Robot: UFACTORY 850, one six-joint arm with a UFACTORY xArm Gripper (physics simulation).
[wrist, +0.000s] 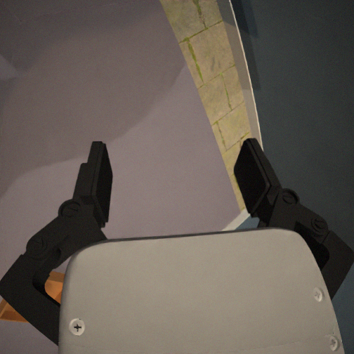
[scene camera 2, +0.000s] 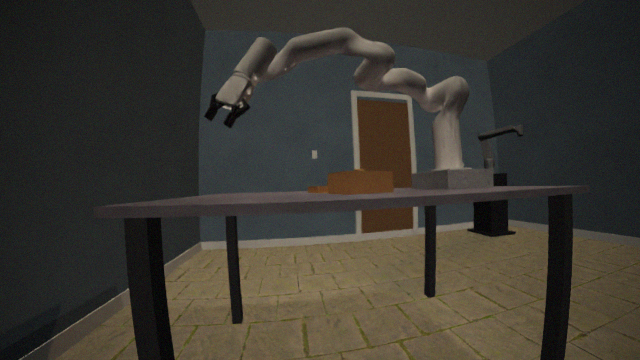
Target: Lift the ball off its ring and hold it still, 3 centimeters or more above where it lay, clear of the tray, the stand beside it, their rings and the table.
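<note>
My gripper [scene camera 2: 220, 121] [wrist: 175, 155] is open and empty, high above the left part of the table [scene camera 2: 210, 202] [wrist: 160, 195], tilted downward. An orange block-like body [scene camera 2: 360, 182] stands on the table in the scene view, to the right of and well below the gripper. A low orange piece [scene camera 2: 317, 189] sits at its left side. I cannot tell which of them is the tray and which the stand. In the wrist view, part of an orange object [wrist: 14, 311] shows at the lower left, partly behind the gripper's linkage. The ball and the rings cannot be made out in either view.
The arm's grey base block [scene camera 2: 467, 179] stands at the table's right part. The table's edge runs down the wrist view between the fingers, with tiled floor [wrist: 212, 55] beyond it. A dark blue wall [wrist: 305, 100] is at the right there. A black pedestal [scene camera 2: 491, 217] stands behind the table.
</note>
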